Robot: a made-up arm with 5 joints. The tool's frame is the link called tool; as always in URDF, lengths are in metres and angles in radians. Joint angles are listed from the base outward.
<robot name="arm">
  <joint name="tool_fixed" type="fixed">
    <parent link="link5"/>
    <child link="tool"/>
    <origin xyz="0 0 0"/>
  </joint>
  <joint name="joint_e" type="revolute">
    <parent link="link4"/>
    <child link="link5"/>
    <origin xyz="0.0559 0.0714 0" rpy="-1.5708 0 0"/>
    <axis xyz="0 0 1"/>
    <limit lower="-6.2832" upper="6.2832"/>
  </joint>
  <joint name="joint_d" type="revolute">
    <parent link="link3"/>
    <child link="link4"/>
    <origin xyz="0.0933 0.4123 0"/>
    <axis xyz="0 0 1"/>
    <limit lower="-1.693" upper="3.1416"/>
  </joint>
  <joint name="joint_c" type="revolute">
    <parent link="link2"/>
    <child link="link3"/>
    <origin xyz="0.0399 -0.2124 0"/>
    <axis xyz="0 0 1"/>
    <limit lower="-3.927" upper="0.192"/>
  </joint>
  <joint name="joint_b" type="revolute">
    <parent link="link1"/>
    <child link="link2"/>
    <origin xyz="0 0 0" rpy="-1.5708 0 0"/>
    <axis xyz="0 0 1"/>
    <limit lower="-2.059" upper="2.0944"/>
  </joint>
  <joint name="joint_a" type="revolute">
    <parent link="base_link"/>
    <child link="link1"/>
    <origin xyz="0 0 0.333"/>
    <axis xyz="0 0 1"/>
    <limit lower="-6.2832" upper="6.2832"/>
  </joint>
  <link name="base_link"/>
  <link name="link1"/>
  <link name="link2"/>
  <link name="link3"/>
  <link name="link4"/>
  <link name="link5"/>
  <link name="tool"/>
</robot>
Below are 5 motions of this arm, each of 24 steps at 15 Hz.
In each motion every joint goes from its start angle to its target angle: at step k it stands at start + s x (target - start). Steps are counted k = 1, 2, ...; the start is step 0. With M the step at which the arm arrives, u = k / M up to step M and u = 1 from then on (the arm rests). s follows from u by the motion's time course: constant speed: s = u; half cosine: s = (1 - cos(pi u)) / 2; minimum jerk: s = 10 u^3 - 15 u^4 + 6 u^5.
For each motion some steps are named. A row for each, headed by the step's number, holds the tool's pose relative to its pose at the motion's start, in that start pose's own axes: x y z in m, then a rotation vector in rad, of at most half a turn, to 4 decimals.
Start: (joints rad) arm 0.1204 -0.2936 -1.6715 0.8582 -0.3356
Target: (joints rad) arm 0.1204 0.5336 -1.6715 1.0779 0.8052
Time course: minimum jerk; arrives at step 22
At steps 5, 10, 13, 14, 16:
5: -0.0123 -0.0043 0.0414 0.0242 -0.0813 0.0924
10: -0.0900 -0.0314 0.1989 0.0433 -0.4366 0.4662
13: -0.1739 -0.0607 0.2977 -0.0319 -0.7138 0.7289
14: -0.2031 -0.0708 0.3236 -0.0707 -0.7978 0.8037
16: -0.2551 -0.0890 0.3621 -0.1523 -0.9359 0.9216

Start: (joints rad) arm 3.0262 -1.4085 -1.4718 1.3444 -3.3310
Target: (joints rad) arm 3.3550 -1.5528 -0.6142 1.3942 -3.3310
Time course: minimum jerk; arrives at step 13
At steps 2, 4, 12, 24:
2: 0.0027 -0.0005 0.0095 -0.0133 0.0196 -0.0004
4: 0.0188 0.0003 0.0574 -0.0807 0.1192 -0.0058
12: 0.1847 0.0898 0.2779 -0.4433 0.6818 -0.1352
24: 0.1858 0.0905 0.2787 -0.4449 0.6846 -0.1363

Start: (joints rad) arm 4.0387 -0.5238 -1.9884 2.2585 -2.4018
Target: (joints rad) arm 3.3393 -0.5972 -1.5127 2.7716 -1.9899
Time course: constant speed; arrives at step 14
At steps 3, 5, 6, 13, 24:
3: -0.0241 -0.0154 0.0329 0.1549 0.1224 0.2363
5: -0.0382 -0.0303 0.0538 0.2528 0.2078 0.3957
6: -0.0444 -0.0390 0.0638 0.3003 0.2520 0.4754
13: -0.0695 -0.1152 0.1260 0.6055 0.5967 1.0186
24: -0.0701 -0.1275 0.1336 0.6454 0.6523 1.0917

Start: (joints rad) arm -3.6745 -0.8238 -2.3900 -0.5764 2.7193
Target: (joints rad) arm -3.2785 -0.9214 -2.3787 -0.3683 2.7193
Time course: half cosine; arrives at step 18
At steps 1, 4, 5, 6, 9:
1: 0.0001 -0.0011 0.0001 0.0013 0.0016 0.0024
4: 0.0018 -0.0167 0.0020 0.0194 0.0244 0.0371
5: 0.0031 -0.0256 0.0029 0.0295 0.0371 0.0568
6: 0.0048 -0.0359 0.0037 0.0410 0.0518 0.0798
9: 0.0132 -0.0724 0.0048 0.0798 0.1024 0.1614

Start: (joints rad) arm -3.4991 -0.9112 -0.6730 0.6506 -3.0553
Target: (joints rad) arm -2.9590 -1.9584 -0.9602 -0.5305 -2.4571
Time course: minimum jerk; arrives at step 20
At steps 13, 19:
13: 0.0863 -0.0554 -0.5140 -1.0349 -1.6783 0.4551
19: 0.2104 -0.1655 -0.5849 -1.4931 -2.1024 0.6448

